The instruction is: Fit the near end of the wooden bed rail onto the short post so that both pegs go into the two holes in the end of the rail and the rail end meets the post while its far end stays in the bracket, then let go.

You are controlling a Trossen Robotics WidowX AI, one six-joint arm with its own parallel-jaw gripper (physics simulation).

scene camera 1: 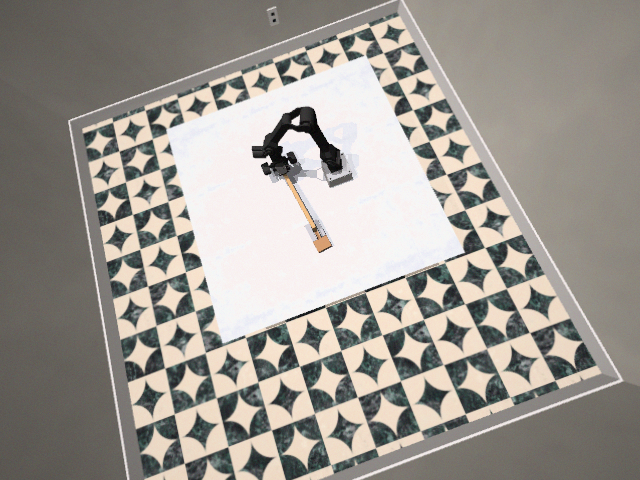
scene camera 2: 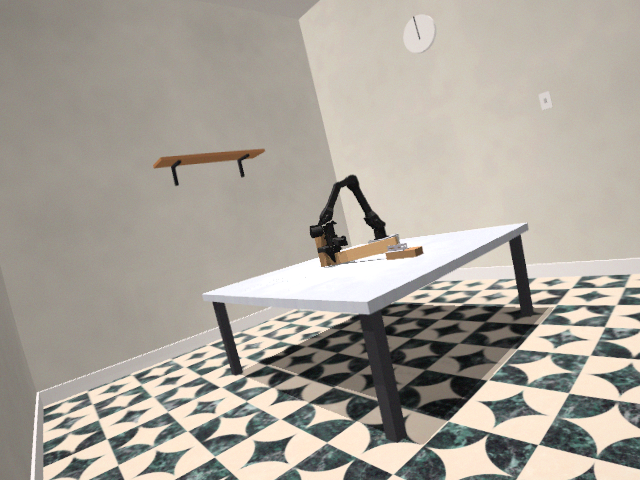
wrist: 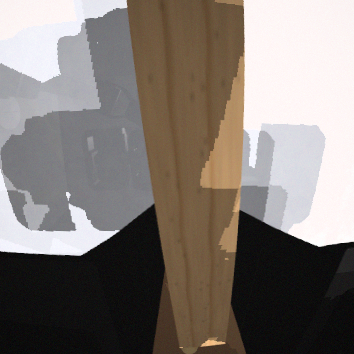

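Where they show: gripper, between the fingertips: (scene camera 2: 336,262) (wrist: 187,206); arm's base, origin of its link: (scene camera 1: 334,165) (scene camera 2: 381,238).
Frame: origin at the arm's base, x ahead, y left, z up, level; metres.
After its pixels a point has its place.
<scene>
The wooden rail (scene camera 1: 301,202) @[y 0.132, x 0.230, z 0.007 m] (scene camera 2: 368,250) @[y 0.122, x 0.246, z -0.025 m] (wrist: 185,125) runs from my gripper to the bracket. My gripper (scene camera 1: 283,173) @[y -0.110, x 0.273, z -0.065 m] (scene camera 2: 332,254) @[y -0.110, x 0.273, z -0.065 m] (wrist: 187,206) @[y -0.110, x 0.273, z -0.065 m] is shut on the rail near its near end, low over the table. The upright post (scene camera 2: 321,250) (wrist: 161,327) @[y -0.165, x 0.263, z -0.038 m] stands at that end, partly hidden by my gripper and the rail. A rounded peg tip (wrist: 189,350) @[y -0.160, x 0.275, z -0.024 m] shows at the rail's end in the wrist view. How far the pegs sit in the holes cannot be told. The rail's far end is at the grey bracket (scene camera 2: 397,247) @[y 0.291, x 0.222, z -0.029 m], beside a wooden block (scene camera 1: 322,243) @[y 0.360, x 0.199, z -0.045 m] (scene camera 2: 408,253) @[y 0.362, x 0.240, z -0.059 m].
The white table (scene camera 1: 248,268) @[y 0.346, x 0.612, z -0.080 m] (scene camera 2: 310,289) @[y 0.245, x 0.731, z -0.080 m] bears the arm's grey base (scene camera 1: 340,178) @[y 0.070, x -0.006, z -0.018 m], which stands to the right of my gripper in the first scene view. A wooden wall shelf (scene camera 2: 209,158) hangs on the wall behind, away from the table.
</scene>
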